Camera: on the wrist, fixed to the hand. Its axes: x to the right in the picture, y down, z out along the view.
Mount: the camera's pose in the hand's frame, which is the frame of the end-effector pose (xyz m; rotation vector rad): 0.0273 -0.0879 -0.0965 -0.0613 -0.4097 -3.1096
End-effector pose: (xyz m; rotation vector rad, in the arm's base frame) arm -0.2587 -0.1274 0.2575 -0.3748 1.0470 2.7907
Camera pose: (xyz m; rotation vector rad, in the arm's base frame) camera -0.2484 -0.1243 0.1246 -0.4563 -0.3032 -0.0870
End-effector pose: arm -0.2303 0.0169 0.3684 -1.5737 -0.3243 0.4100
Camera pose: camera -0.1586 -0.0530 0.4565 0.4367 -2.2577 -1.6684
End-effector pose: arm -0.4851 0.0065 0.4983 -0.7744 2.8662 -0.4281
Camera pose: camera -0.4872 -0.0575 0.6153 2.9918 0.8045 0.0569
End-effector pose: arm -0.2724 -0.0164 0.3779 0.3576 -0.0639 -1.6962
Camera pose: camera -0.3334 -0.0132 0.2594 0.1796 -0.1885 1.4574
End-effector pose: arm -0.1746 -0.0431 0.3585 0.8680 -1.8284 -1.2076
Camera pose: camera -0.0925 -0.1348 0.3072 -1.5162 -0.6967 1.0357
